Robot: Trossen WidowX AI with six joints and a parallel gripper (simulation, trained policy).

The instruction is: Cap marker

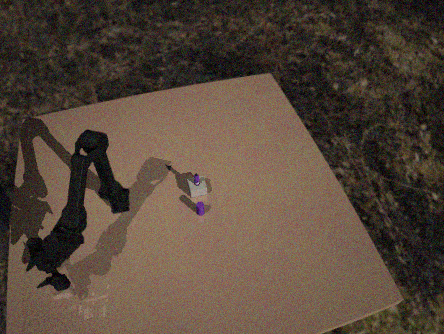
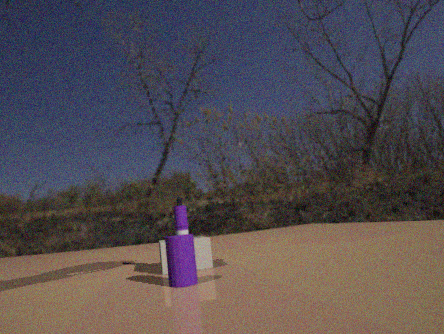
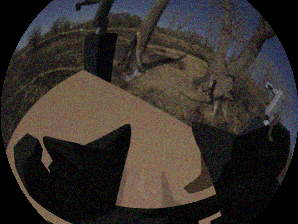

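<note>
My gripper tip is now 59 cm short of the purple cap, 19 cm to the right of it and 8 cm above it. From my gripper tip the other things lie so: pale holder block (61 cm ahead, 30 cm to the left, 9 cm below).
</note>
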